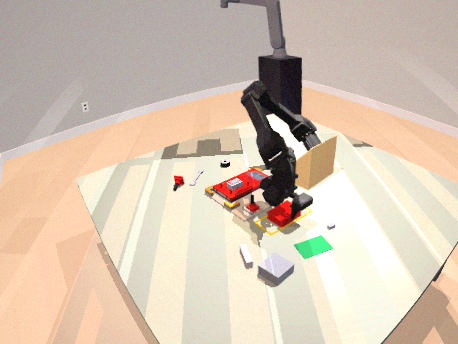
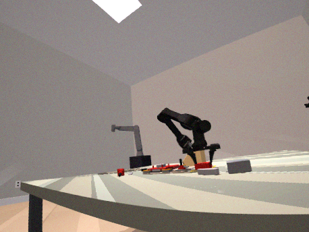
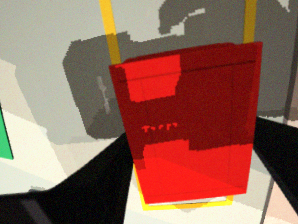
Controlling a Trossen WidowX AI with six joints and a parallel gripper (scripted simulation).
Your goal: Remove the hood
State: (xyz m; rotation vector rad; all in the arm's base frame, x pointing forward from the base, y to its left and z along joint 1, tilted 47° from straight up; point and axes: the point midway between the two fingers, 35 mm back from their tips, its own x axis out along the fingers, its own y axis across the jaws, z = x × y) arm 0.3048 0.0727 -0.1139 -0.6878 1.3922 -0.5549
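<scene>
Now: the red hood right at my gripper tip. The rest, counted from my gripper tip: green patch 3 cm ahead, 17 cm to the left, 1 cm below; white bar 21 cm ahead, 7 cm to the left.
</scene>
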